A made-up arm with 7 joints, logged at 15 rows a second.
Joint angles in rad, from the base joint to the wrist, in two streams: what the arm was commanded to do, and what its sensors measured. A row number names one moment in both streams.
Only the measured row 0 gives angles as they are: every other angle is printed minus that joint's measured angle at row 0.
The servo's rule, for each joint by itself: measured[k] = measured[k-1] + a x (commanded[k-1-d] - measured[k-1]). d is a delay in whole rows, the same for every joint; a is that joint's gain. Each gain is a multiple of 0.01, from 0.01 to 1. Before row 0 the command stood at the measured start. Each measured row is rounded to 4 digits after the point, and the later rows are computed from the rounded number. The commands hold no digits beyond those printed.
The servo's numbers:
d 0
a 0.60 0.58 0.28 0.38 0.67 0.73 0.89
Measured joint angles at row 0:
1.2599, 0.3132, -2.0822, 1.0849, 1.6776, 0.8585, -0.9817
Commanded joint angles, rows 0 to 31:
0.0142, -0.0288, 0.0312, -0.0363, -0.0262, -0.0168, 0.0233
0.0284, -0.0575, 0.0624, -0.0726, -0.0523, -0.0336, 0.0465
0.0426, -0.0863, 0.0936, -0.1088, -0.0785, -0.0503, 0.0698
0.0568, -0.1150, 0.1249, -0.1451, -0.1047, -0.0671, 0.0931
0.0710, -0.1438, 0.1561, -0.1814, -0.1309, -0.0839, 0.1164
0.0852, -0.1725, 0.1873, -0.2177, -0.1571, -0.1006, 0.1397
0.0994, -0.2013, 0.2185, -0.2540, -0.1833, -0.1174, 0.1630
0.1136, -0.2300, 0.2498, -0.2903, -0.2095, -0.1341, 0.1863
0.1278, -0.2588, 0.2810, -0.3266, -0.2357, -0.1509, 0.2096
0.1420, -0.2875, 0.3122, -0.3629, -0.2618, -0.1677, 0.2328
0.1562, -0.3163, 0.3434, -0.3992, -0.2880, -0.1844, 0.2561
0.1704, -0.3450, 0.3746, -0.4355, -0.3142, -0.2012, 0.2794
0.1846, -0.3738, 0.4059, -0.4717, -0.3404, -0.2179, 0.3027
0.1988, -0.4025, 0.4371, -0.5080, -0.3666, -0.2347, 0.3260
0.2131, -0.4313, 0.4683, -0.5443, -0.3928, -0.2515, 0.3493
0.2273, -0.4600, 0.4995, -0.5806, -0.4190, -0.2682, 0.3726
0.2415, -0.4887, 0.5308, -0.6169, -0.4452, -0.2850, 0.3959
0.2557, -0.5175, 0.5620, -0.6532, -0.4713, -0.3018, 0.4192
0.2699, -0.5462, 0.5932, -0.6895, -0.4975, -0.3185, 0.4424
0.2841, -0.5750, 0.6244, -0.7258, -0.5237, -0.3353, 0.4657
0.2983, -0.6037, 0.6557, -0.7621, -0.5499, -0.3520, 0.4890
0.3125, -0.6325, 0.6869, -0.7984, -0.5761, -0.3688, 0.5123
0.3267, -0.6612, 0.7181, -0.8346, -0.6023, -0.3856, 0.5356
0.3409, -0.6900, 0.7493, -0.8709, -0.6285, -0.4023, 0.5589
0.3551, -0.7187, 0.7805, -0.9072, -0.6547, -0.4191, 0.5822
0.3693, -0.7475, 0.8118, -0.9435, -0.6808, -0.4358, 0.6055
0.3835, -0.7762, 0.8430, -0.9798, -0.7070, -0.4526, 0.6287
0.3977, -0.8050, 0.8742, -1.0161, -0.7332, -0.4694, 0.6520
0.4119, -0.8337, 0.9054, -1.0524, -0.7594, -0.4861, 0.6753
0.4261, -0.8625, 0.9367, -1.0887, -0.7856, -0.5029, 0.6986
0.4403, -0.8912, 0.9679, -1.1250, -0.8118, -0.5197, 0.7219
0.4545, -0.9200, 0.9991, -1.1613, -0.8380, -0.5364, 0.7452
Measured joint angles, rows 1 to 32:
0.0085, -0.0167, 0.0087, -0.0138, -0.0176, -0.0123, 0.0207
0.0204, -0.0404, 0.0237, -0.0361, -0.0408, -0.0278, 0.0437
0.0337, -0.0670, 0.0433, -0.0637, -0.0661, -0.0442, 0.0669
0.0476, -0.0948, 0.0661, -0.0946, -0.0920, -0.0609, 0.0902
0.0616, -0.1232, 0.0913, -0.1276, -0.1181, -0.0777, 0.1135
0.0758, -0.1518, 0.1182, -0.1618, -0.1442, -0.0944, 0.1368
0.0900, -0.1805, 0.1463, -0.1968, -0.1704, -0.1112, 0.1601
0.1042, -0.2092, 0.1753, -0.2323, -0.1966, -0.1279, 0.1834
0.1184, -0.2380, 0.2049, -0.2681, -0.2228, -0.1447, 0.2067
0.1326, -0.2667, 0.2349, -0.3041, -0.2489, -0.1615, 0.2299
0.1468, -0.2955, 0.2653, -0.3402, -0.2751, -0.1782, 0.2532
0.1610, -0.3242, 0.2959, -0.3764, -0.3013, -0.1950, 0.2765
0.1752, -0.3530, 0.3267, -0.4126, -0.3275, -0.2117, 0.2998
0.1894, -0.3817, 0.3576, -0.4489, -0.3537, -0.2285, 0.3231
0.2036, -0.4105, 0.3886, -0.4852, -0.3799, -0.2453, 0.3464
0.2178, -0.4392, 0.4197, -0.5215, -0.4061, -0.2620, 0.3697
0.2320, -0.4679, 0.4508, -0.5578, -0.4323, -0.2788, 0.3930
0.2462, -0.4967, 0.4819, -0.5941, -0.4584, -0.2956, 0.4163
0.2604, -0.5254, 0.5131, -0.6304, -0.4846, -0.3123, 0.4395
0.2746, -0.5542, 0.5443, -0.6667, -0.5108, -0.3291, 0.4628
0.2888, -0.5829, 0.5755, -0.7030, -0.5370, -0.3458, 0.4861
0.3030, -0.6117, 0.6067, -0.7393, -0.5632, -0.3626, 0.5094
0.3172, -0.6404, 0.6379, -0.7755, -0.5894, -0.3794, 0.5327
0.3314, -0.6692, 0.6691, -0.8118, -0.6156, -0.3961, 0.5560
0.3456, -0.6979, 0.7003, -0.8481, -0.6418, -0.4129, 0.5793
0.3598, -0.7267, 0.7315, -0.8844, -0.6679, -0.4296, 0.6026
0.3740, -0.7554, 0.7627, -0.9207, -0.6941, -0.4464, 0.6258
0.3882, -0.7842, 0.7939, -0.9570, -0.7203, -0.4632, 0.6491
0.4024, -0.8129, 0.8251, -0.9933, -0.7465, -0.4799, 0.6724
0.4166, -0.8417, 0.8563, -1.0296, -0.7727, -0.4967, 0.6957
0.4308, -0.8704, 0.8875, -1.0659, -0.7989, -0.5135, 0.7190
0.4450, -0.8992, 0.9187, -1.1022, -0.8251, -0.5302, 0.7423

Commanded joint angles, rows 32 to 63:
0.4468, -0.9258, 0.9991, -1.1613, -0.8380, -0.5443, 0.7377
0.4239, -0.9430, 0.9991, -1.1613, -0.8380, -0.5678, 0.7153
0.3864, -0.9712, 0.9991, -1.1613, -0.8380, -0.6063, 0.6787
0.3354, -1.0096, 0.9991, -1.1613, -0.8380, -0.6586, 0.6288
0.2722, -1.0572, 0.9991, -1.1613, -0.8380, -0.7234, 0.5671
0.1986, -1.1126, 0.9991, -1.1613, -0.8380, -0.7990, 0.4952
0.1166, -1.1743, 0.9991, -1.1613, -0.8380, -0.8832, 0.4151
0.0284, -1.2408, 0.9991, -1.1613, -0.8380, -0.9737, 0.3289
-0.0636, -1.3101, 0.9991, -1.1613, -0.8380, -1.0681, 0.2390
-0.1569, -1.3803, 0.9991, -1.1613, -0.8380, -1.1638, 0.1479
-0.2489, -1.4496, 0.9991, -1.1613, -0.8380, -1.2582, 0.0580
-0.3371, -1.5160, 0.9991, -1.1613, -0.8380, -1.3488, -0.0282
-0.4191, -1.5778, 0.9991, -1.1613, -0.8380, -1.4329, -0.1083
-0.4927, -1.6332, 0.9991, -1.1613, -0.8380, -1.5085, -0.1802
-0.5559, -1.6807, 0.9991, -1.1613, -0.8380, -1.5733, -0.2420
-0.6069, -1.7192, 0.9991, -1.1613, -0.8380, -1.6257, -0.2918
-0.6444, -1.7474, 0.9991, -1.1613, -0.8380, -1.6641, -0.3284
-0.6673, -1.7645, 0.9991, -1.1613, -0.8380, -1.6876, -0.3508
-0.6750, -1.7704, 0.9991, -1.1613, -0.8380, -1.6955, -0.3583
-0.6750, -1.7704, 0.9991, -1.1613, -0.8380, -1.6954, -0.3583
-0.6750, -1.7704, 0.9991, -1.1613, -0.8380, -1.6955, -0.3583
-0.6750, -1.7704, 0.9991, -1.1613, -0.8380, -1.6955, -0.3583
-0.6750, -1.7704, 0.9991, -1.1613, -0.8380, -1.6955, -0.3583
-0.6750, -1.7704, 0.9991, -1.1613, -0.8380, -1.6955, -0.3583
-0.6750, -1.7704, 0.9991, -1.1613, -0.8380, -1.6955, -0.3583
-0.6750, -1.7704, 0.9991, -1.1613, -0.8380, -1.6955, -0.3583
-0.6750, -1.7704, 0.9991, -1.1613, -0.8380, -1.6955, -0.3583
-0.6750, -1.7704, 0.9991, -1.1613, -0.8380, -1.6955, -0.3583
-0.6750, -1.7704, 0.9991, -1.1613, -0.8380, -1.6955, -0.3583
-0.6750, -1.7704, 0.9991, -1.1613, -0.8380, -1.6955, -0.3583
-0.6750, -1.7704, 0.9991, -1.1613, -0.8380, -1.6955, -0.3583
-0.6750, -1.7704, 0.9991, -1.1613, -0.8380, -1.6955, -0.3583
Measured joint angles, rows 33 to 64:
0.4461, -0.9146, 0.9412, -1.1247, -0.8337, -0.5405, 0.7382
0.4328, -0.9311, 0.9574, -1.1386, -0.8366, -0.5604, 0.7178
0.4050, -0.9544, 0.9691, -1.1472, -0.8375, -0.5939, 0.6830
0.3632, -0.9864, 0.9775, -1.1526, -0.8378, -0.6411, 0.6348
0.3086, -1.0275, 0.9835, -1.1559, -0.8379, -0.7012, 0.5745
0.2426, -1.0769, 0.9879, -1.1580, -0.8380, -0.7726, 0.5039
0.1670, -1.1334, 0.9910, -1.1593, -0.8380, -0.8533, 0.4249
0.0838, -1.1957, 0.9933, -1.1601, -0.8380, -0.9412, 0.3395
-0.0046, -1.2621, 0.9949, -1.1606, -0.8380, -1.0338, 0.2501
-0.0960, -1.3307, 0.9961, -1.1609, -0.8380, -1.1287, 0.1591
-0.1877, -1.3997, 0.9969, -1.1611, -0.8380, -1.2232, 0.0691
-0.2773, -1.4672, 0.9975, -1.1612, -0.8380, -1.3149, -0.0175
-0.3624, -1.5313, 0.9979, -1.1612, -0.8380, -1.4010, -0.0983
-0.4406, -1.5904, 0.9982, -1.1612, -0.8380, -1.4795, -0.1712
-0.5098, -1.6428, 0.9985, -1.1612, -0.8380, -1.5480, -0.2342
-0.5681, -1.6871, 0.9987, -1.1612, -0.8380, -1.6047, -0.2855
-0.6139, -1.7221, 0.9988, -1.1612, -0.8380, -1.6481, -0.3237
-0.6459, -1.7467, 0.9989, -1.1612, -0.8380, -1.6769, -0.3478
-0.6634, -1.7604, 0.9990, -1.1612, -0.8380, -1.6905, -0.3571
-0.6704, -1.7662, 0.9990, -1.1612, -0.8380, -1.6941, -0.3582
-0.6732, -1.7686, 0.9990, -1.1612, -0.8380, -1.6951, -0.3583
-0.6743, -1.7696, 0.9990, -1.1612, -0.8380, -1.6954, -0.3583
-0.6747, -1.7701, 0.9990, -1.1612, -0.8380, -1.6955, -0.3583
-0.6749, -1.7703, 0.9990, -1.1612, -0.8380, -1.6955, -0.3583
-0.6750, -1.7704, 0.9990, -1.1612, -0.8380, -1.6955, -0.3583
-0.6750, -1.7704, 0.9990, -1.1612, -0.8380, -1.6955, -0.3583
-0.6750, -1.7704, 0.9990, -1.1612, -0.8380, -1.6955, -0.3583
-0.6750, -1.7704, 0.9990, -1.1612, -0.8380, -1.6955, -0.3583
-0.6750, -1.7704, 0.9990, -1.1612, -0.8380, -1.6955, -0.3583
-0.6750, -1.7704, 0.9990, -1.1612, -0.8380, -1.6955, -0.3583
-0.6750, -1.7704, 0.9990, -1.1612, -0.8380, -1.6955, -0.3583
-0.6750, -1.7704, 0.9990, -1.1612, -0.8380, -1.6955, -0.3583

